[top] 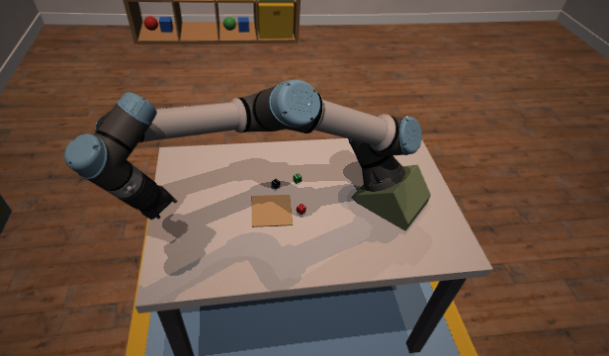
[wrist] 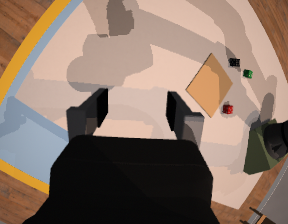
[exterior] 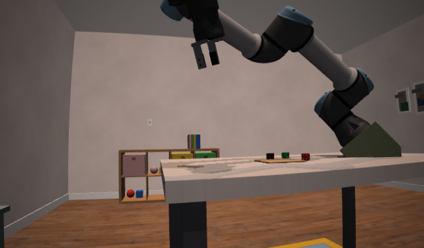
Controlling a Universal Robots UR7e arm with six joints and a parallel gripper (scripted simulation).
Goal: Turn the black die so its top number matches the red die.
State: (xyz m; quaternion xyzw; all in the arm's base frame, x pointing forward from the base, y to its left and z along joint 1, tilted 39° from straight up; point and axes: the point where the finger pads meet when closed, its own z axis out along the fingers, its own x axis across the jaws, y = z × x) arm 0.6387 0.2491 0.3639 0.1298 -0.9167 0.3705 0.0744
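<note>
The green die lies 490 mm behind my hand, 270 mm below it and 200 mm to the right of it. Also, from my hand: red die (440 mm behind, 270 mm below, 50 mm to the right); then tan mat (350 mm behind, 280 mm below, 100 mm to the right); then black die (410 mm behind, 270 mm below, 200 mm to the right).
</note>
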